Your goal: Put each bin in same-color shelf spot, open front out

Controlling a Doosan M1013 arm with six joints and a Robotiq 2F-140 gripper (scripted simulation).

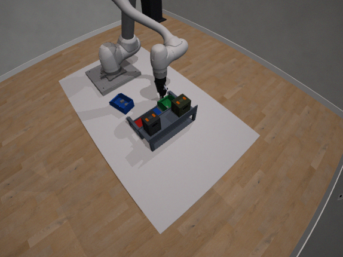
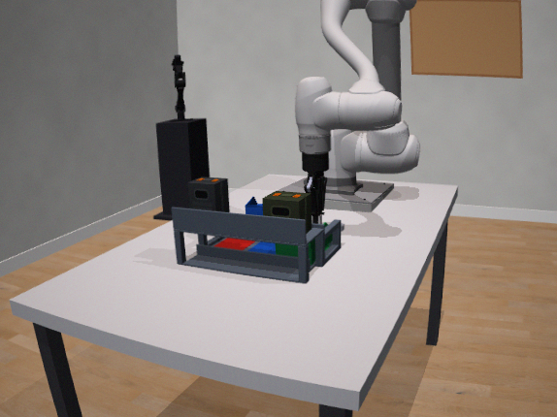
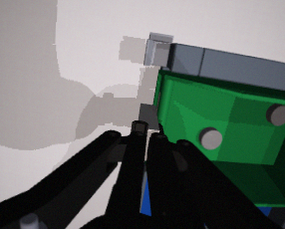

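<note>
Right now my hand is 9 cm short of the green bin, 1 cm to the left of it and 1 cm above it. Round my hand: blue bin (24 cm to the right, 19 cm behind, 2 cm below); then red mark (23 cm to the right, 9 cm ahead, 5 cm below); then blue mark (12 cm to the right, 10 cm ahead, 5 cm below).
</note>
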